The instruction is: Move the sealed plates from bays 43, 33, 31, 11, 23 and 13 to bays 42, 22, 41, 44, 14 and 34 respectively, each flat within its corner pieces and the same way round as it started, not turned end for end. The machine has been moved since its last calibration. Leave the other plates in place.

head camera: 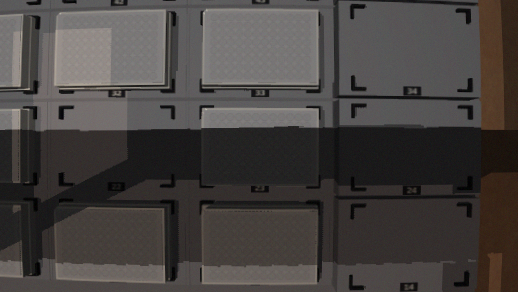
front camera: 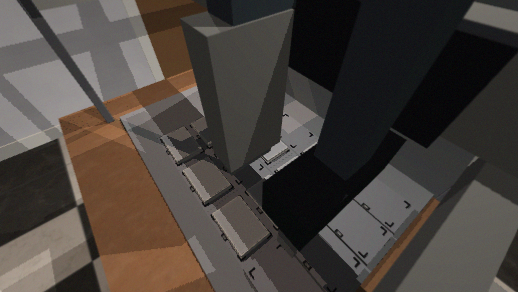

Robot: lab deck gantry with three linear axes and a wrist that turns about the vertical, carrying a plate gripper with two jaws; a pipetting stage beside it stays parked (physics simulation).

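Frame: origin at the robot's base, x ahead, y left, z up, level; metres.
Seen in the pictures: robot's base, origin of its link: [front camera: 160,140].
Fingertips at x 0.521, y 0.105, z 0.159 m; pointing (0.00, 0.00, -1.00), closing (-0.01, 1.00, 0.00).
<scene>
Offsets run from my fingertips to a thing's top centre. "*": to the spot under its first point.
In the head view, sealed plates sit flat in bay 33 (plate @[dx -0.127, dy +0.151, dz -0.144 m] [head camera: 260,47]), bay 23 (plate @[dx -0.128, dy +0.044, dz -0.144 m] [head camera: 260,150]) and bay 13 (plate @[dx -0.129, dy -0.064, dz -0.144 m] [head camera: 260,245] [front camera: 241,222]). A plate @[dx -0.457, dy -0.061, dz -0.144 m] [head camera: 10,240] [front camera: 185,142] in bay 11 and a plate @[* dx -0.411, dy +0.153, dz -0.144 m] [head camera: 7,50] in bay 31 are cut by the head view's left edge. Bay 34 @[* dx +0.035, dy +0.153, dz -0.144 m] [head camera: 410,45], bay 22 @[* dx -0.291, dy +0.046, dz -0.159 m] [head camera: 117,145] and bay 14 @[* dx +0.035, dy -0.053, dz -0.144 m] [head camera: 410,235] hold no plate. Bay 42 [front camera: 301,122] and bay 44 @[* dx +0.051, dy +0.278, dz -0.144 m] [front camera: 385,195] show bare surface in the front view. My gripper's dark body hangs over the deck; its jaws and bay 43 are hidden.
Plates stand in bay 32 (plate @[dx -0.291, dy +0.152, dz -0.144 m] [head camera: 110,50]), bay 12 (plate @[dx -0.293, dy -0.062, dz -0.144 m] [head camera: 110,245] [front camera: 207,180]) and bay 21 (plate @[* dx -0.409, dy +0.046, dz -0.144 m] [head camera: 7,145]). Bay 24 @[* dx +0.034, dy +0.039, dz -0.144 m] [head camera: 410,150] holds no plate. The grey pipetting stage [front camera: 240,90] and a dark column [front camera: 380,75] block much of the front view.
</scene>
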